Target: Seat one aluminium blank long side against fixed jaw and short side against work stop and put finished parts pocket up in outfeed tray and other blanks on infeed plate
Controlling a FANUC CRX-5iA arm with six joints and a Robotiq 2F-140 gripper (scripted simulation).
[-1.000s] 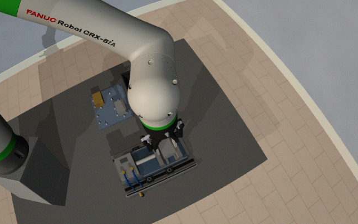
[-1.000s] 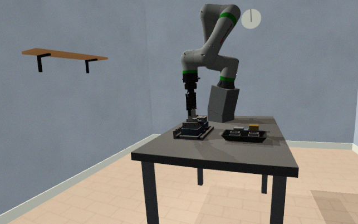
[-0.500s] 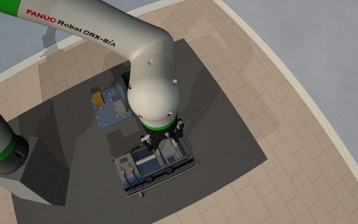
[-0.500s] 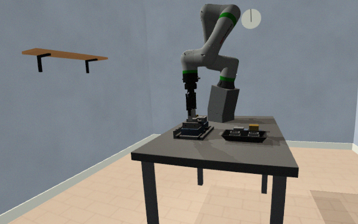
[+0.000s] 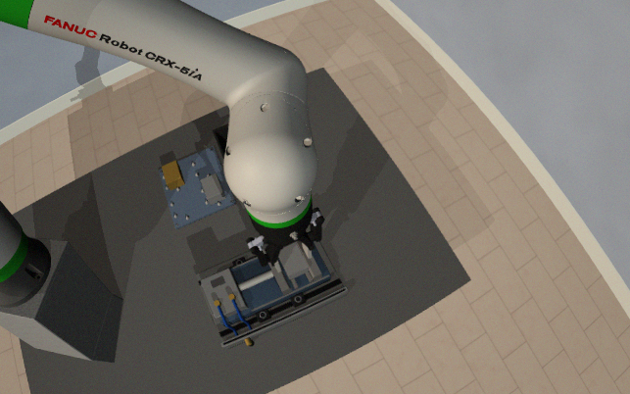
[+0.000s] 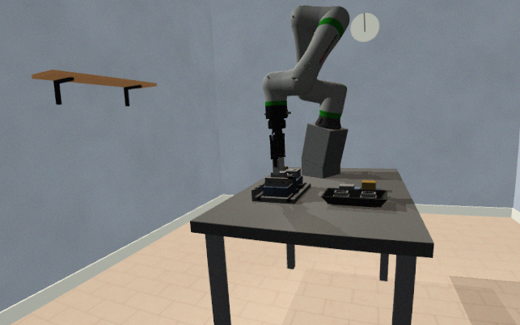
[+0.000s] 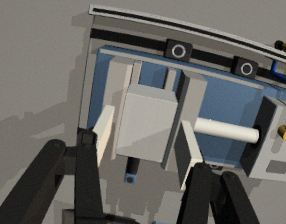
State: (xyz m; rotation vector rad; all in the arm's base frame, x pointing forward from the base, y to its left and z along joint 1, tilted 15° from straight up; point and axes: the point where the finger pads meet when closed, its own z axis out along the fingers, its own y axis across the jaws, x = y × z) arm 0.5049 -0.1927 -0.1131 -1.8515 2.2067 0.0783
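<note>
The white rod is 9 cm behind my hand, 1 cm to the left of it and 6 cm below it. From my hand the other things lie so: brass blank: 13 cm behind, 39 cm to the left, 11 cm below; then vise: 7 cm behind, 1 cm to the left, 10 cm below.
</note>
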